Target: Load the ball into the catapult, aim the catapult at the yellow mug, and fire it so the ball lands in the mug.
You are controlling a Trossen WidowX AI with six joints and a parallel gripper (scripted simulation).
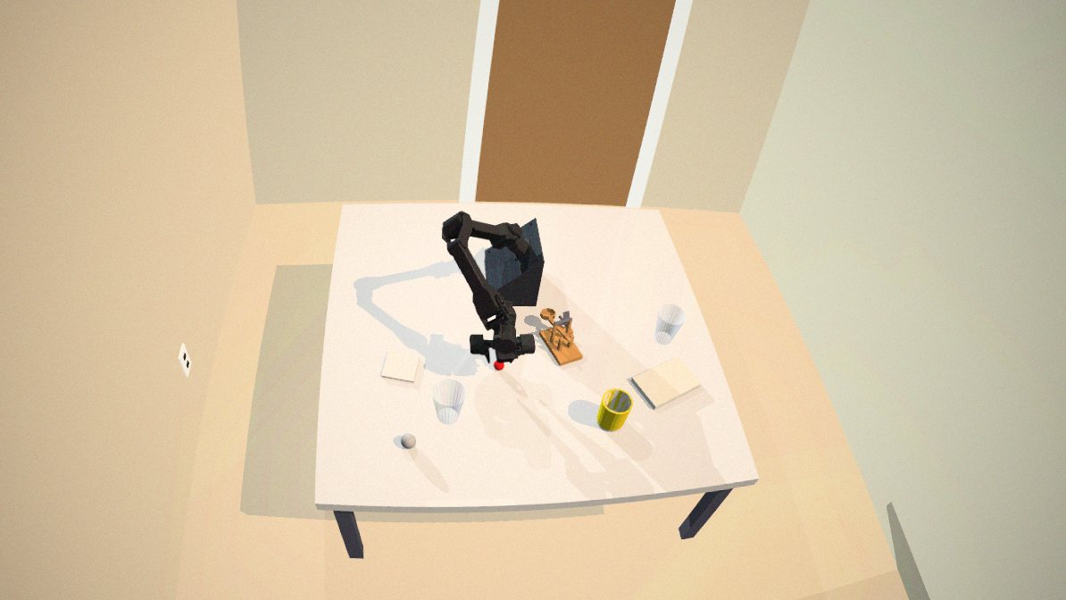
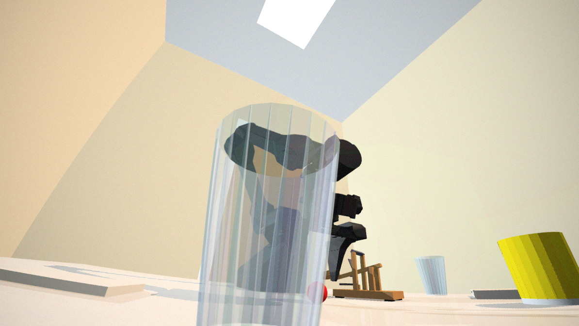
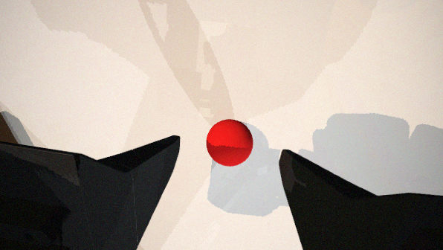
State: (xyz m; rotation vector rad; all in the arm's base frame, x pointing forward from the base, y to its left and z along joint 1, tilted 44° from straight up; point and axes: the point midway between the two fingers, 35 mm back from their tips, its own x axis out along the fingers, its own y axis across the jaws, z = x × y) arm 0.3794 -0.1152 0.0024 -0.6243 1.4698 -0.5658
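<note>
My gripper tip is now 2 cm above the red ball. The rest, counted from my gripper tip: white tile 30 cm to the right, 3 cm below; wooden catapult 20 cm to the left, 13 cm behind, 2 cm above; yellow mug 32 cm to the left, 20 cm ahead.
</note>
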